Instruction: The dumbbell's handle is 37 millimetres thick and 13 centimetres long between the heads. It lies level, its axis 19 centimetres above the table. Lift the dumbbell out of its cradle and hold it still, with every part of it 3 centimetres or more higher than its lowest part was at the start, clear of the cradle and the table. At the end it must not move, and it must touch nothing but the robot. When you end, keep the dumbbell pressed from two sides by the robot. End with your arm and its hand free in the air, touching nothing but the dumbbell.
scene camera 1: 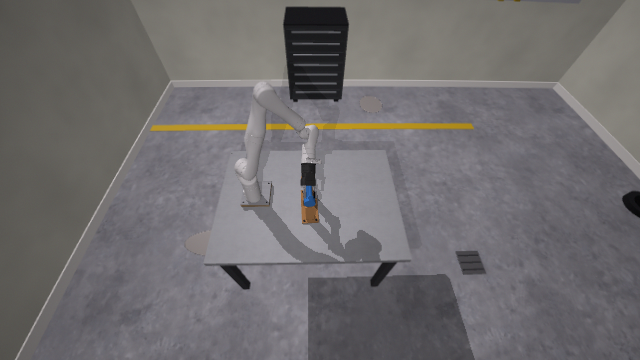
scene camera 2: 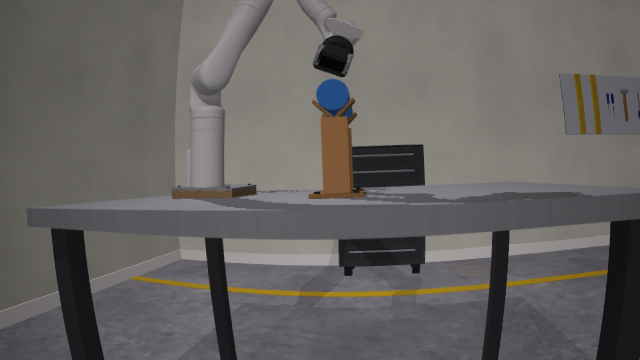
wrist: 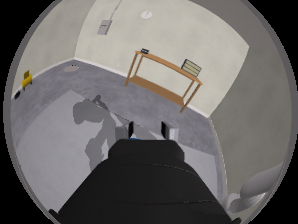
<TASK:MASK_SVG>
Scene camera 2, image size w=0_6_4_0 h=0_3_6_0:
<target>my gripper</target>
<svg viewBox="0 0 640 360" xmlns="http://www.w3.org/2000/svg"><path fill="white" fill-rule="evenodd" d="M329 38L323 45L319 44L313 67L339 77L345 77L354 56L352 55L352 47L344 38Z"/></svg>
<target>blue dumbbell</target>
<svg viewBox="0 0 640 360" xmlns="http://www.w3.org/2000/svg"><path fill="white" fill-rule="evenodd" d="M352 106L343 115L347 116L348 119L353 114ZM328 79L319 85L316 98L325 110L335 116L350 100L347 86L342 81Z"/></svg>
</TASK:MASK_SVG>
